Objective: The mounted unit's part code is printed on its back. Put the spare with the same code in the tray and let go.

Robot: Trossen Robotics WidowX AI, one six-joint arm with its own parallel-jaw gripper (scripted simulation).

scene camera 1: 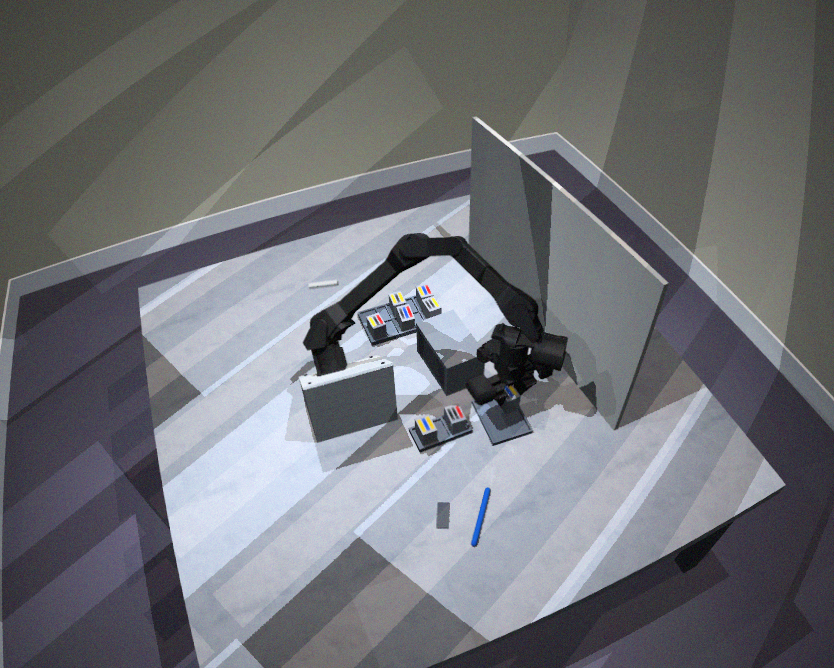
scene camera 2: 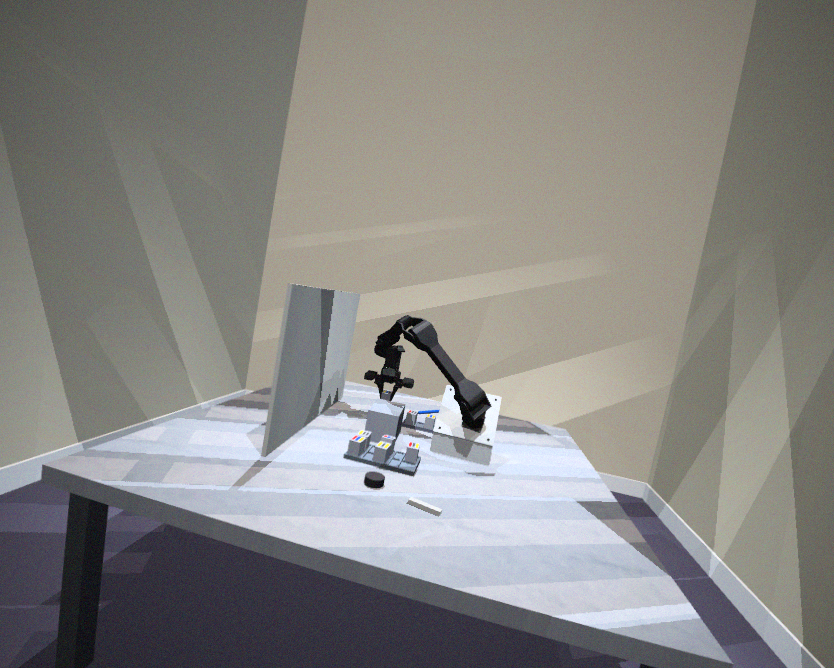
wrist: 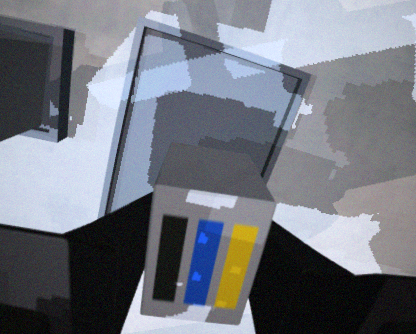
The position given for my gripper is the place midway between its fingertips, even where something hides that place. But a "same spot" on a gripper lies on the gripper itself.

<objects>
my gripper: scene camera 1 507,401; scene camera 2; wrist
same spot on my gripper: (wrist: 91,272) = (scene camera 2: 393,388)
same spot on tall grey panel: (scene camera 1: 591,287) = (scene camera 2: 341,333)
</objects>
